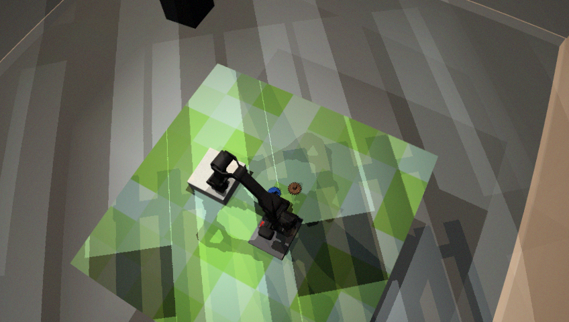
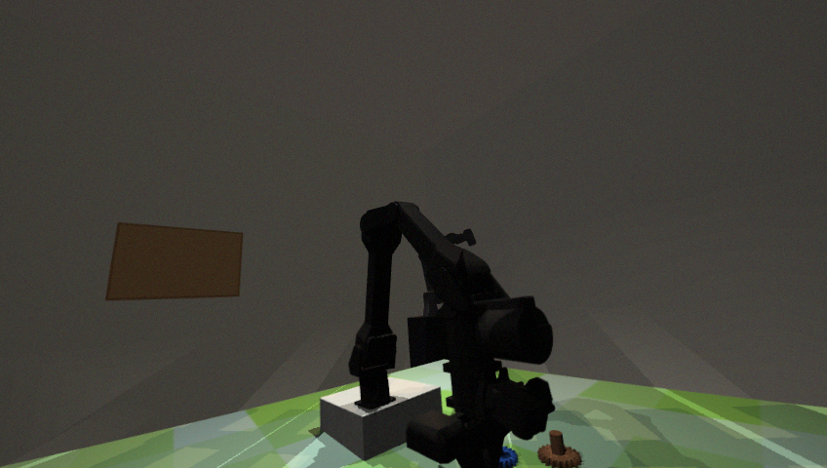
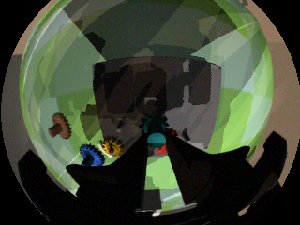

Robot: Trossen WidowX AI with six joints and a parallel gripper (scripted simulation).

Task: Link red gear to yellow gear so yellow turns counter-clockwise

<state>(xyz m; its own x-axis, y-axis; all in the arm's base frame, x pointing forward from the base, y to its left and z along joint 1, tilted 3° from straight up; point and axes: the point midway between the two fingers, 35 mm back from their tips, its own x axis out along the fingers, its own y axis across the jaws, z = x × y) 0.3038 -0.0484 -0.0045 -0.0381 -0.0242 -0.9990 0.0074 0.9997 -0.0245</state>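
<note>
Right now the red gear is 3 cm behind my gripper tip, 2 cm to the right of it and 3 cm below it. Also, from my gripper tip: blue gear: 8 cm behind, 14 cm to the left, 3 cm below; then teal gear: 1 cm below; then curved white arrow: 6 cm behind, 10 cm to the left, 4 cm below.
</note>
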